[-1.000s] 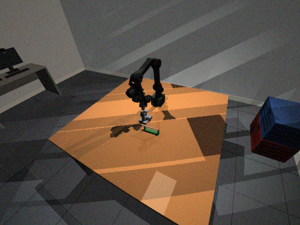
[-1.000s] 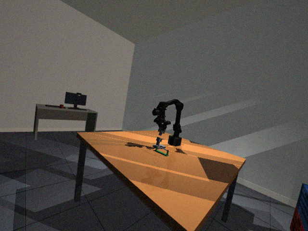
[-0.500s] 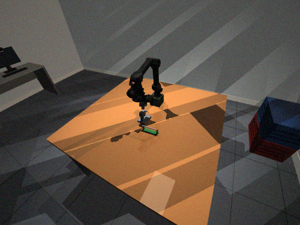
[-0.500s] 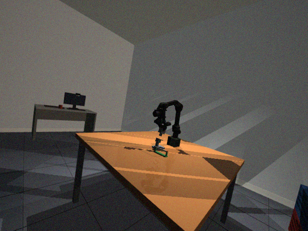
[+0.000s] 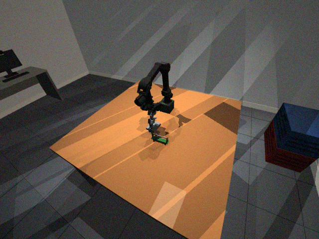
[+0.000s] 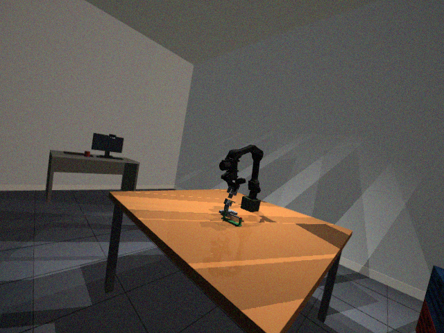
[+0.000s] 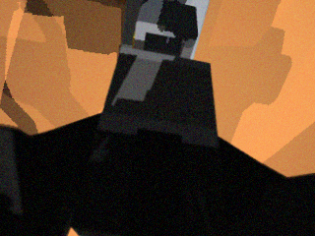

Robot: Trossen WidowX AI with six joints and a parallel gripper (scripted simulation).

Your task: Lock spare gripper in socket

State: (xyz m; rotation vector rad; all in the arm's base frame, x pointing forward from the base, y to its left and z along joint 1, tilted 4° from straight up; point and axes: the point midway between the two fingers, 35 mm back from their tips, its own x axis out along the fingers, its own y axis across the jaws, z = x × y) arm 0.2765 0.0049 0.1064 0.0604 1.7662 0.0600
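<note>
Right now the green mount is 14 cm below my gripper tip, 12 cm to the left of it and 10 cm ahead of it. Also, from my gripper tip: spare gripper (right at my gripper tip).
</note>
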